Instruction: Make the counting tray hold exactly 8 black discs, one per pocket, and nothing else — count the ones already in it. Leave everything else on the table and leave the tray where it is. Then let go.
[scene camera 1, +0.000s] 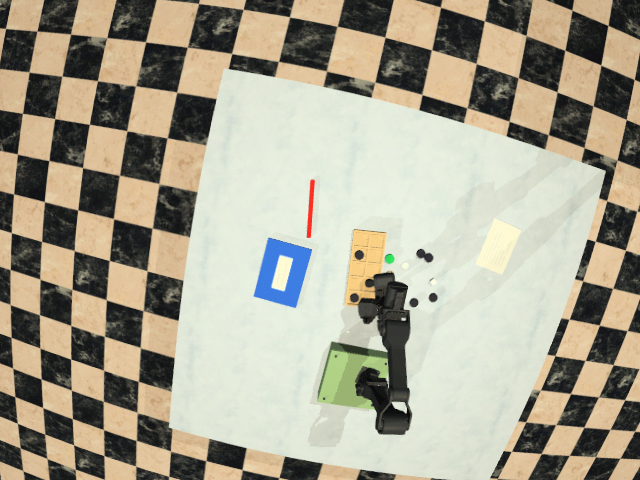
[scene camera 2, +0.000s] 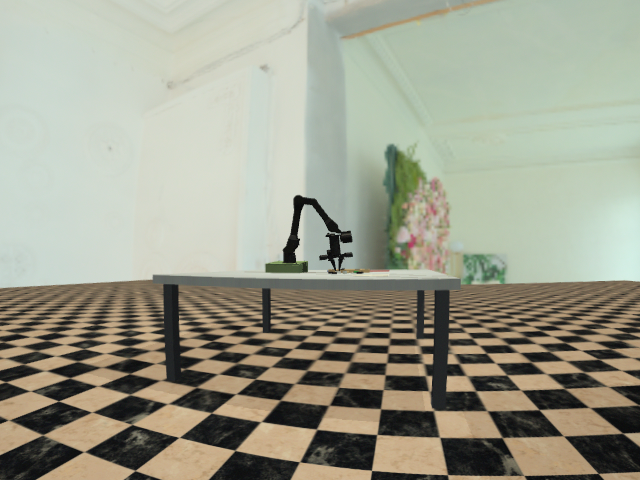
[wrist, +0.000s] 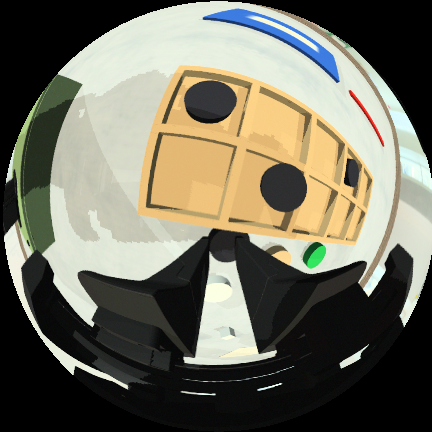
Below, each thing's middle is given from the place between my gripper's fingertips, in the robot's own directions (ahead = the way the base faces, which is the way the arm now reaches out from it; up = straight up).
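I can see the tan counting tray (scene camera 1: 372, 243), and it's 40 mm ahead of my hand and 80 mm to the left of it.
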